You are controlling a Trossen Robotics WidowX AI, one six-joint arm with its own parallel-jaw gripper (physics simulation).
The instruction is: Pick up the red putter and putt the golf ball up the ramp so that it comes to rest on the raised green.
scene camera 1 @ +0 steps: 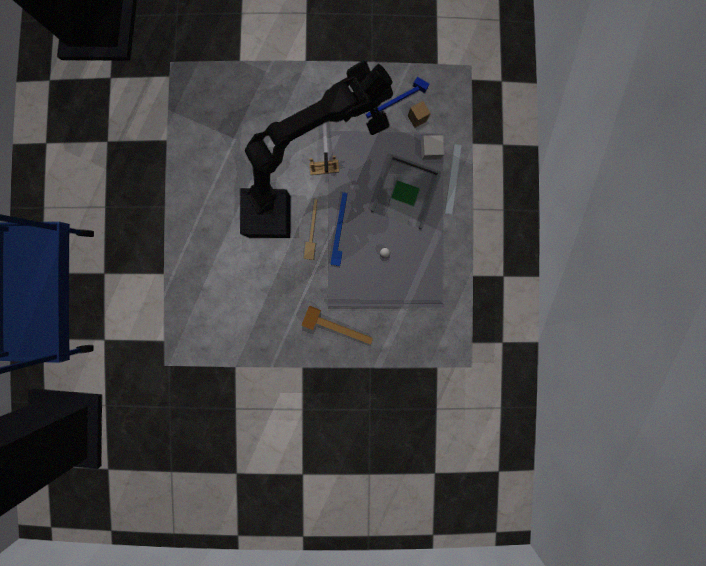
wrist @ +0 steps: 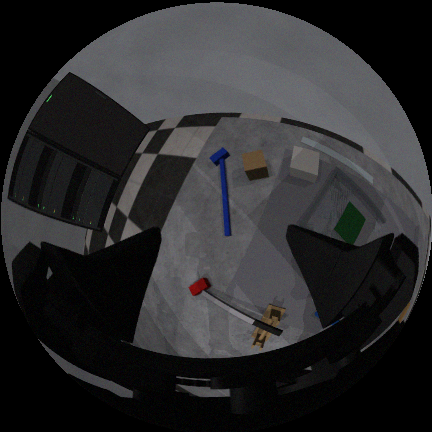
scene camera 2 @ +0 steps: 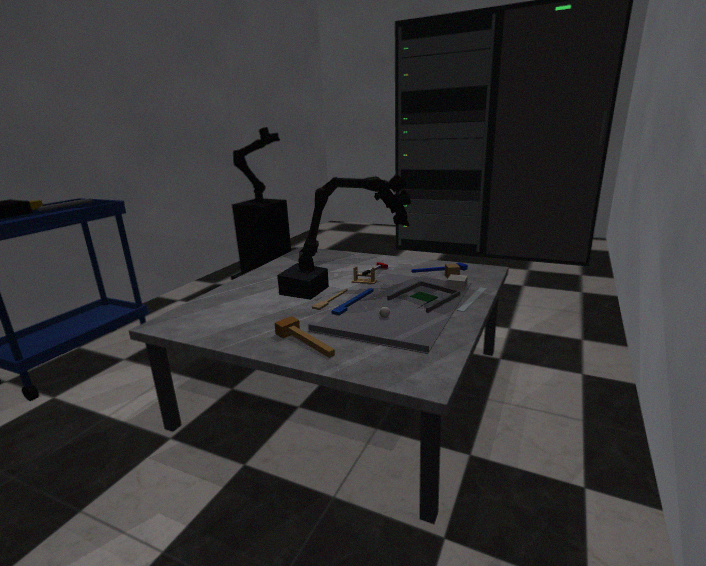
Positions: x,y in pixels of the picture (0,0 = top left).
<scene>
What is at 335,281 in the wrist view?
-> My gripper.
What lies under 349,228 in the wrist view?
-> A raised green.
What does the white block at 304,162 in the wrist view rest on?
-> A grey putting mat.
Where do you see a wooden mallet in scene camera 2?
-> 289,326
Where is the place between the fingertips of my gripper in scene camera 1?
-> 376,96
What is my gripper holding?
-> Nothing.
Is my gripper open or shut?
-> Open.
</scene>
